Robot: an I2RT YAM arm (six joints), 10 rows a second.
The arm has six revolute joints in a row. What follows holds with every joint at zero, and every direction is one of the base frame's.
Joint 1 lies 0.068 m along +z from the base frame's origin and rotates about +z.
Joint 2 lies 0.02 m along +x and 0.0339 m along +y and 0.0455 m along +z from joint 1 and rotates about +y.
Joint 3 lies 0.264 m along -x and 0.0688 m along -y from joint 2 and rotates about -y.
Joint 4 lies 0.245 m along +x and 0.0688 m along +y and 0.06 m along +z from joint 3 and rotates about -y.
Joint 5 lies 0.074 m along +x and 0.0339 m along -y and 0.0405 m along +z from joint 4 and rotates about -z.
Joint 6 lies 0.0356 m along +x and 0.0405 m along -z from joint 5 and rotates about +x.
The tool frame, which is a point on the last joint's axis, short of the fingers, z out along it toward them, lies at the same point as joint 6; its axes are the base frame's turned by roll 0, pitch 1.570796 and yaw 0 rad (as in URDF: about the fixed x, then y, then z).
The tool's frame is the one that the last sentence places.
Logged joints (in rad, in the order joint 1, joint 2, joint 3, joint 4, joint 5, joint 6), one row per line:
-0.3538 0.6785 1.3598 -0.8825 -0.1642 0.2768
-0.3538 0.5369 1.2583 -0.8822 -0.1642 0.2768
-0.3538 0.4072 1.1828 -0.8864 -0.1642 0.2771
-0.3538 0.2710 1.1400 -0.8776 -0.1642 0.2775
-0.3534 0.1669 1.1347 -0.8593 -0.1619 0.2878
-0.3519 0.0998 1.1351 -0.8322 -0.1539 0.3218
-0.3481 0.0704 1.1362 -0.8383 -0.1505 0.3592
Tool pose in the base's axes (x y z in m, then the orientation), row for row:
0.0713 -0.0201 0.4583 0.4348 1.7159 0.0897
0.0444 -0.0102 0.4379 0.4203 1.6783 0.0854
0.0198 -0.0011 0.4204 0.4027 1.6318 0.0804
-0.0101 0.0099 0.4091 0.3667 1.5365 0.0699
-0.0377 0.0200 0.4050 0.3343 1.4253 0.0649
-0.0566 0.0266 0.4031 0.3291 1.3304 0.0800
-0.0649 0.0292 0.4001 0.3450 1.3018 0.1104
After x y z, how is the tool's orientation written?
As a rotation vector, in radians.
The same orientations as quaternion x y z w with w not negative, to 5 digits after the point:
0.19004 0.74998 0.03921 0.63236
0.18484 0.73810 0.03756 0.64779
0.17842 0.72299 0.03562 0.66647
0.16484 0.69068 0.03142 0.70342
0.15259 0.65057 0.02962 0.74337
0.15193 0.61418 0.03693 0.77352
0.15967 0.60250 0.05110 0.78031

